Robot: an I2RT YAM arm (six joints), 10 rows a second.
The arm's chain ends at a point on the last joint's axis. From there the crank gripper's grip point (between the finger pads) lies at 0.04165 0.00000 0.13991 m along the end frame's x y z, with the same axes.
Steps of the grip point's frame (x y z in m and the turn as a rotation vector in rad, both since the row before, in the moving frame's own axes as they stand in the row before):
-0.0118 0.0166 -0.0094 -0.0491 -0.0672 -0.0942
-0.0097 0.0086 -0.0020 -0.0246 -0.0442 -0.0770
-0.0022 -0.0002 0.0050 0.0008 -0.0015 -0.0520
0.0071 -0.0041 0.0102 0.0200 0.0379 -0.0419
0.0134 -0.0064 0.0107 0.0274 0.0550 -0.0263
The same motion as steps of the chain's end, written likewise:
-0.0025 0.0132 -0.0118 -0.0491 -0.0672 -0.0942
-0.0035 0.0081 -0.0037 -0.0246 -0.0442 -0.0770
-0.0019 0.0021 0.0049 0.0008 -0.0015 -0.0520
0.0019 0.0005 0.0119 0.0200 0.0379 -0.0419
0.0058 -0.0014 0.0133 0.0274 0.0550 -0.0263

